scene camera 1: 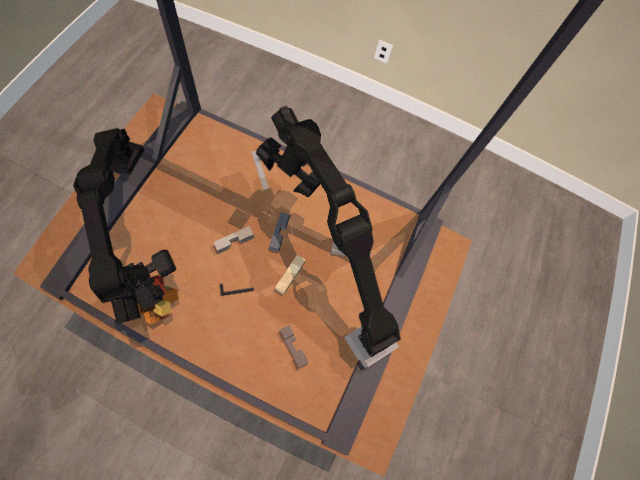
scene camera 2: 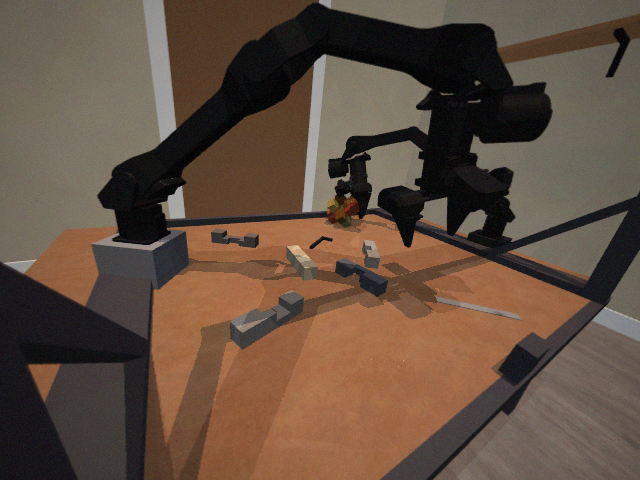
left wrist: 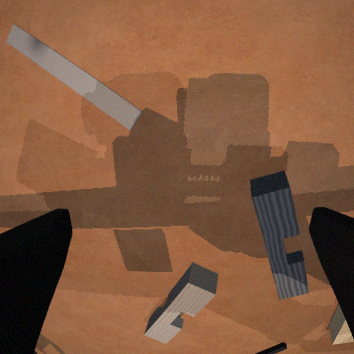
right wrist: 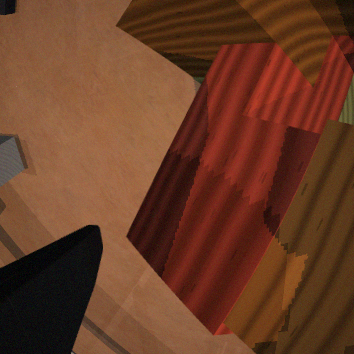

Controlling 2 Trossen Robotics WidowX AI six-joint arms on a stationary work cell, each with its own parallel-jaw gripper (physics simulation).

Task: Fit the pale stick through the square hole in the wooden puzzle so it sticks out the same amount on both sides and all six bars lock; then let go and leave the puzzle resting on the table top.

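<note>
The wooden puzzle (scene camera 1: 162,306) (scene camera 2: 341,210) is a cluster of red, orange and yellow bars on the table top near the left front corner. In the right wrist view its red bar (right wrist: 228,197) fills the middle. My right gripper (scene camera 1: 151,290) (scene camera 2: 354,198) is open and hangs right over the puzzle, with fingers on either side of it. The pale stick (scene camera 1: 289,274) (scene camera 2: 302,261) (left wrist: 343,333) lies flat mid-table, apart from the puzzle. My left gripper (scene camera 1: 295,177) (scene camera 2: 431,230) (left wrist: 194,222) is open and empty, high above the table's far part.
Loose notched bars lie about: a light grey one (scene camera 1: 233,239) (scene camera 2: 370,252) (left wrist: 182,303), a blue-grey one (scene camera 1: 279,231) (scene camera 2: 361,274) (left wrist: 281,235), and grey ones (scene camera 1: 293,347) (scene camera 2: 234,238). A black L-shaped piece (scene camera 1: 234,290) (scene camera 2: 320,240) and a flat grey strip (scene camera 1: 261,170) (scene camera 2: 478,308) (left wrist: 74,75) also lie there.
</note>
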